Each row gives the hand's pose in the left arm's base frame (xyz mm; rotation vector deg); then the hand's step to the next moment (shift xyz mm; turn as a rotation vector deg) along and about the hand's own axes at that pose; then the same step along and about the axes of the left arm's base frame.
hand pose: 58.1 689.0 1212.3 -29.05 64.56 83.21
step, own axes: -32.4 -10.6 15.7 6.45 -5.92 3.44
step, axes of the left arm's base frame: 22.0 -4.6 30.1 4.97 5.42 -5.87
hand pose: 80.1 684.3 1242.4 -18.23 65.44 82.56
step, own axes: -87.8 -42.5 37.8 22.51 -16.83 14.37
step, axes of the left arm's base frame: 75.1 -32.0 65.4 14.97 21.47 -17.65
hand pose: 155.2 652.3 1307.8 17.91 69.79 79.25
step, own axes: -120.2 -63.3 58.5 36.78 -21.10 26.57
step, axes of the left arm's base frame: 112.6 -91.0 30.2 23.26 38.14 -22.54
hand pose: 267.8 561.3 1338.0 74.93 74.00 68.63
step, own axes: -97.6 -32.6 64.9 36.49 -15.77 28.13
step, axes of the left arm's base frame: 62.8 -94.8 -43.3 25.41 37.70 -17.44
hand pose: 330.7 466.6 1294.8 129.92 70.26 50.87
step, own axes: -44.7 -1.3 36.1 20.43 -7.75 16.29
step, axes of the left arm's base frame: 6.2 -39.2 -41.6 15.24 20.51 -9.48
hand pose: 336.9 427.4 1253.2 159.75 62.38 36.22
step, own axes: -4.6 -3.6 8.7 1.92 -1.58 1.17
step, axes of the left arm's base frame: -1.8 0.2 -10.3 0.75 2.54 -0.75
